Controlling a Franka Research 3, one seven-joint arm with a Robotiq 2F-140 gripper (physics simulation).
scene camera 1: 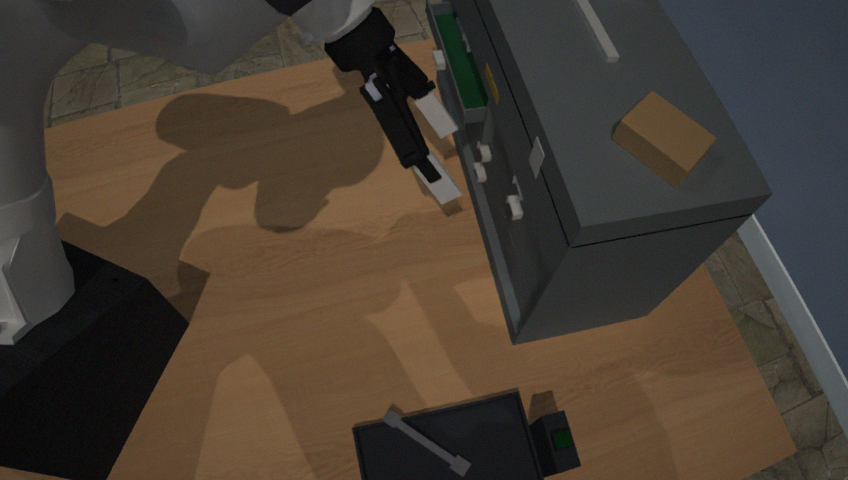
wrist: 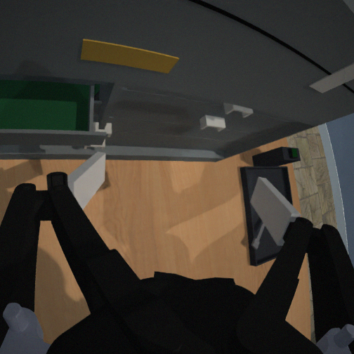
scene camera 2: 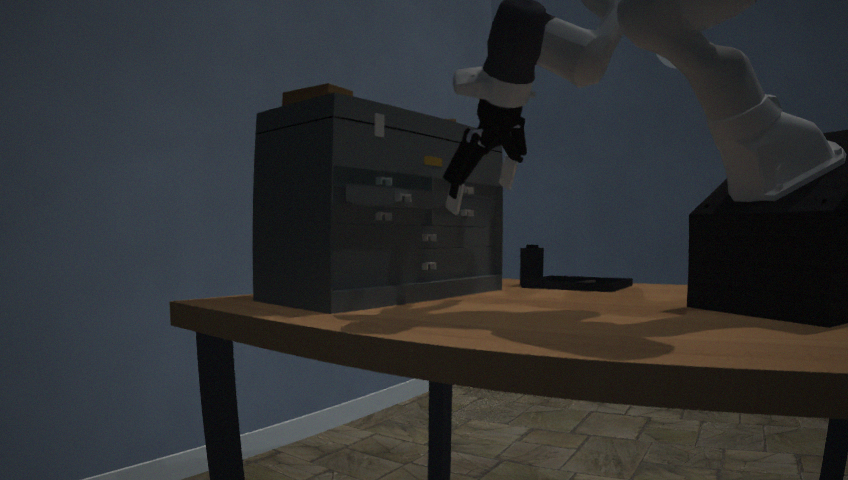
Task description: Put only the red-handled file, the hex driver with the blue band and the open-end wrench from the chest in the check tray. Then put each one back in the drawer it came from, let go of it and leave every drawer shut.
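Note:
The grey chest (scene camera 1: 630, 267) (scene camera 2: 291, 214) (wrist: 165, 95) has one upper drawer (scene camera 1: 461, 68) (scene camera 2: 368, 195) (wrist: 42, 112) with a green lining standing partly open. A small grey piece shows at its inner edge in scene camera 1; I cannot tell what it is. The other drawer fronts look shut. A grey wrench-like tool (scene camera 1: 425, 441) (wrist: 259, 233) lies slantwise in the black check tray (scene camera 1: 493, 419) (scene camera 2: 618, 283) (wrist: 245, 200), one end at the rim. My gripper (scene camera 1: 450, 164) (scene camera 2: 480, 196) (wrist: 181, 178) is open and empty, beside the chest front near the open drawer. The red-handled file and blue-banded driver do not show.
A small black device (scene camera 1: 556, 443) (scene camera 2: 531, 267) (wrist: 275, 157) with a green display stands beside the tray. A brown block (scene camera 1: 666, 139) (scene camera 2: 315, 92) and a pale bar (scene camera 1: 598, 29) are on the chest top. White drawer handles stick out near the fingers. The arm's black base (scene camera 1: 95, 368) (scene camera 2: 755, 261) stands opposite.

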